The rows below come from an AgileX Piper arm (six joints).
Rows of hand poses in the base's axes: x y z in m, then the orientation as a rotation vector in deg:
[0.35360 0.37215 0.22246 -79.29 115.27 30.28]
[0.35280 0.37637 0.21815 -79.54 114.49 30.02]
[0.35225 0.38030 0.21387 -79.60 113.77 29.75]
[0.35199 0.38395 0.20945 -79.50 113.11 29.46]
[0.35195 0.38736 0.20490 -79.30 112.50 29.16]
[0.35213 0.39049 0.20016 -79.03 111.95 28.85]
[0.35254 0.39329 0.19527 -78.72 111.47 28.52]
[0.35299 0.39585 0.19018 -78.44 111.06 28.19]
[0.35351 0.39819 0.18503 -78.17 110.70 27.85]
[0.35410 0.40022 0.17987 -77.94 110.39 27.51]
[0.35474 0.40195 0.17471 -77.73 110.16 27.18]
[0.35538 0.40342 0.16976 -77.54 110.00 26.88]
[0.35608 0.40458 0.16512 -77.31 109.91 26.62]
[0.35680 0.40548 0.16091 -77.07 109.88 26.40]
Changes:
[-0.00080 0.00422 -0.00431 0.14 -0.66 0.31]
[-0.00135 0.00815 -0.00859 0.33 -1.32 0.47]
[-0.00161 0.01180 -0.01301 0.55 -1.98 0.51]
[-0.00165 0.01521 -0.01756 0.80 -2.62 0.46]
[-0.00147 0.01834 -0.02230 1.04 -3.24 0.34]
[-0.00106 0.02114 -0.02719 1.25 -3.83 0.18]
[-0.00061 0.02370 -0.03228 1.42 -4.35 0.01]
[-0.00009 0.02604 -0.03743 1.55 -4.85 -0.16]
[0.00050 0.02807 -0.04259 1.64 -5.30 -0.33]
[0.00114 0.02980 -0.04775 1.68 -5.69 -0.50]
[0.00178 0.03127 -0.05270 1.70 -6.00 -0.66]
[0.00248 0.03243 -0.05734 1.72 -6.25 -0.87]
[0.00320 0.03333 -0.06155 1.74 -6.43 -1.08]

